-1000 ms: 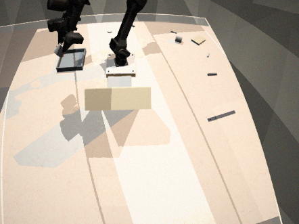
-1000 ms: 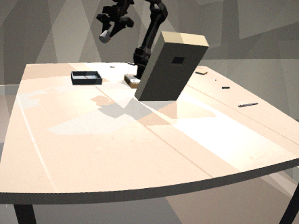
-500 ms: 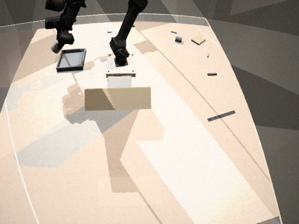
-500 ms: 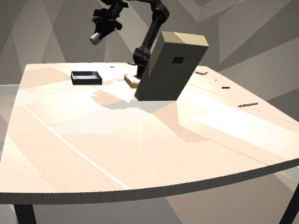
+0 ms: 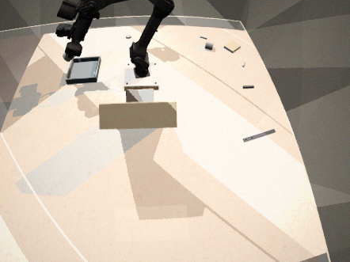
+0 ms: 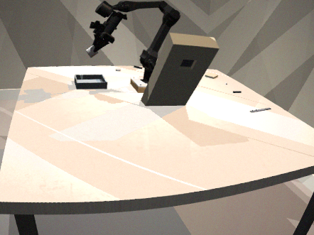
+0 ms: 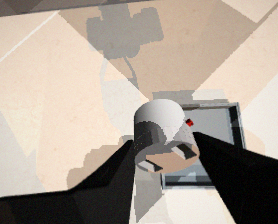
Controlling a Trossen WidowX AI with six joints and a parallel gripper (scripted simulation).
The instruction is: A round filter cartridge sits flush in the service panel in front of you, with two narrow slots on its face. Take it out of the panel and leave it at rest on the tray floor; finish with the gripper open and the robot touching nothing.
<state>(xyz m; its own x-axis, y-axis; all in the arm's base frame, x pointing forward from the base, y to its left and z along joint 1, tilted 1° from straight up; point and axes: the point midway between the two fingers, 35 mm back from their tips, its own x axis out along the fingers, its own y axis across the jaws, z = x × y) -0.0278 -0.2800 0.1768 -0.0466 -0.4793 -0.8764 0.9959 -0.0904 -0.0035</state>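
The blue-grey tray is 80 mm behind my gripper tip, 20 mm to the left of it and 180 mm below it. From my gripper tip the other things lie so: service panel: 340 mm ahead, 230 mm to the left, 20 mm below; round filter cartridge: right at my gripper tip.
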